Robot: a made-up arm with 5 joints.
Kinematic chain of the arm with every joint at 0, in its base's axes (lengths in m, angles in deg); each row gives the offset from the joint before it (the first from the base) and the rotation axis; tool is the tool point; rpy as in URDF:
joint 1: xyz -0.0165 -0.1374 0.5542 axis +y
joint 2: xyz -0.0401 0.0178 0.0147 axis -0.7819 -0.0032 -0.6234
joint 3: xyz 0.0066 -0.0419 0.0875 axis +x
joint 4: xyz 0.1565 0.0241 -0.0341 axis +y
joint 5: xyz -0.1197 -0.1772 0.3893 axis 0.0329 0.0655 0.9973
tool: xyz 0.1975 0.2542 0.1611 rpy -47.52 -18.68 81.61
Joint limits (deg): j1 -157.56..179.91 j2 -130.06..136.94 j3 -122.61..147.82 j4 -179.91..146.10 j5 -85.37..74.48
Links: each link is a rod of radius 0.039 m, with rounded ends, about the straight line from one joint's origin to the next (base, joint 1, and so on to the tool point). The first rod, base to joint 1, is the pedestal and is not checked.
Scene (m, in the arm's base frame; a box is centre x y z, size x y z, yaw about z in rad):
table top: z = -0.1
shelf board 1: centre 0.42 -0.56 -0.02 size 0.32 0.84 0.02 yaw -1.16
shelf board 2: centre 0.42 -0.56 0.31 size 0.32 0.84 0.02 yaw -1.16
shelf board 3: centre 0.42 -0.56 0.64 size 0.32 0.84 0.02 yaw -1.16
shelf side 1: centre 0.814 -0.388 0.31 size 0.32 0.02 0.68 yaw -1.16
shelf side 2: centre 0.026 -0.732 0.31 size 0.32 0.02 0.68 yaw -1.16
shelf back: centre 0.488 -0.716 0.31 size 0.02 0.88 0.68 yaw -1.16
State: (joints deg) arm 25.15 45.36 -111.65 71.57 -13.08
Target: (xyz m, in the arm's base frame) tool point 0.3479 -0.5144 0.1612
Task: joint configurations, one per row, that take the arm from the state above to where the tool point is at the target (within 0.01 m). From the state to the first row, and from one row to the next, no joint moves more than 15 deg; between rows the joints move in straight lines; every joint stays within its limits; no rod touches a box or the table.
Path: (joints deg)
1: 12.83 46.88 -111.66 58.04 -8.07
2: 0.51 48.39 -111.67 44.51 -3.05
3: -11.81 49.91 -111.69 30.98 1.96
4: -24.13 51.42 -111.70 17.44 6.97
5: -10.28 53.48 -113.08 18.48 9.49
6: 3.57 55.53 -114.46 19.51 12.01
7: 17.41 57.58 -115.84 20.55 14.52
8: 27.43 56.94 -117.00 32.04 11.91
9: 37.44 56.31 -118.15 43.54 9.30
10: 47.46 55.67 -119.31 55.04 6.69
11: 57.47 55.03 -120.46 66.53 4.08

